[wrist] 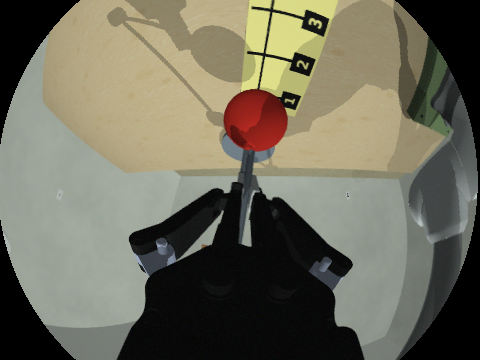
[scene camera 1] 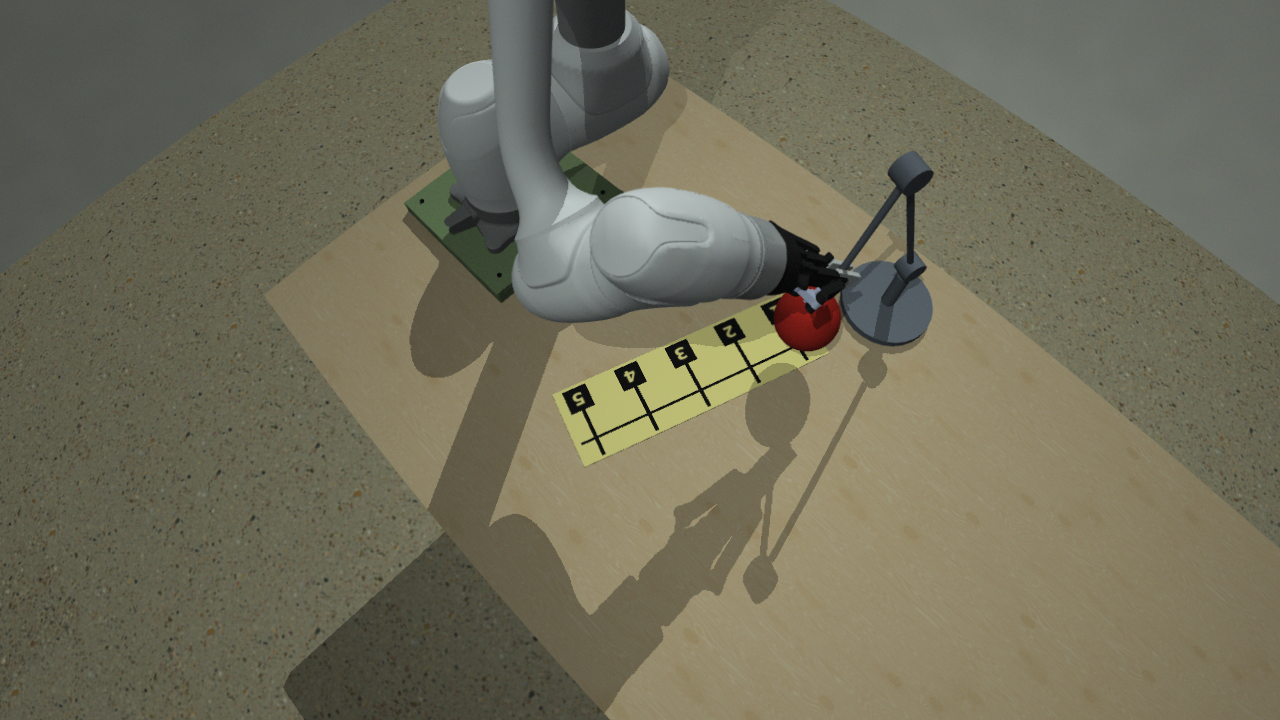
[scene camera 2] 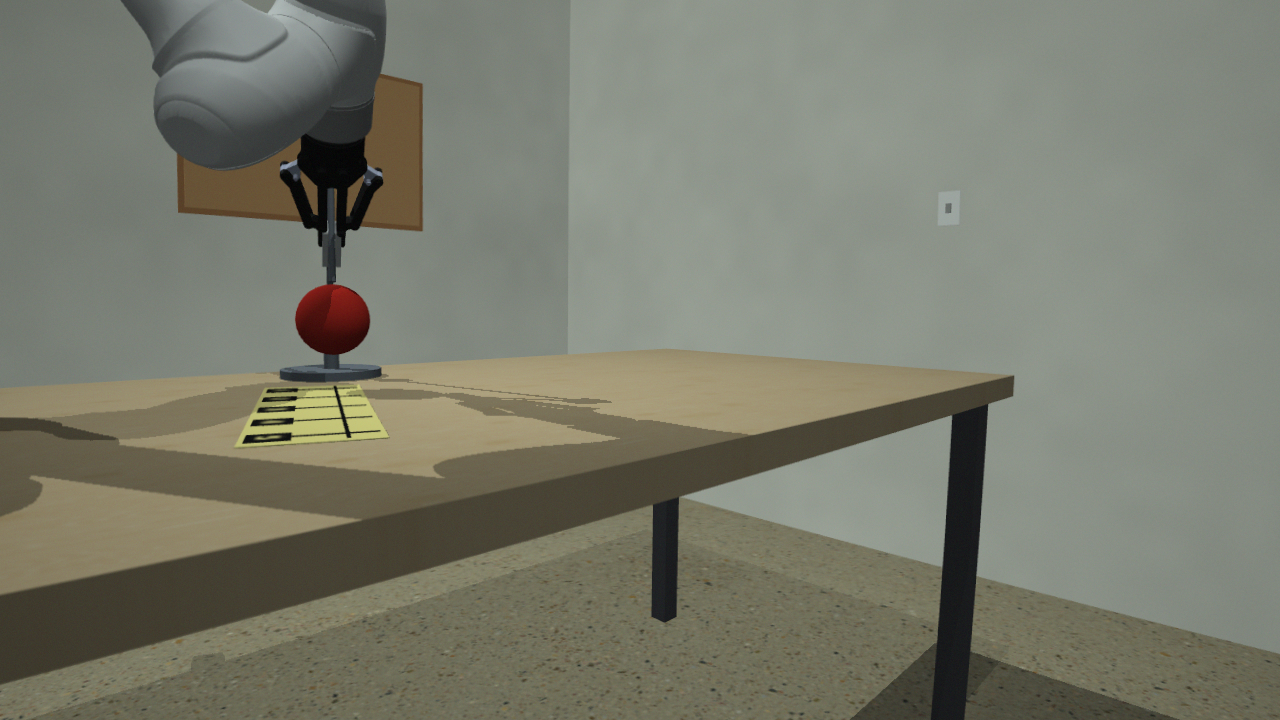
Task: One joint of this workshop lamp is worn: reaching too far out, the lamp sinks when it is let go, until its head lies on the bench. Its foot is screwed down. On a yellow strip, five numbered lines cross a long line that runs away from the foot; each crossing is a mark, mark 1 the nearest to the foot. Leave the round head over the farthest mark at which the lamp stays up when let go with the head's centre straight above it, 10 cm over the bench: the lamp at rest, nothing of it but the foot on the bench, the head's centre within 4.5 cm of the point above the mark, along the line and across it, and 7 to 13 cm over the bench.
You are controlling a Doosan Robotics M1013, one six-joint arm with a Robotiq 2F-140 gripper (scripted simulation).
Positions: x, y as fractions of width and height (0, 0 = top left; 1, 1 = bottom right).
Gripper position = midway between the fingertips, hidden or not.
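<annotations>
You can see the gripper in the wrist view (0.51, 0.51). The gripper's there in scene camera 1 (0.66, 0.38) as well, and the gripper also shows in scene camera 2 (0.26, 0.36).
</annotations>
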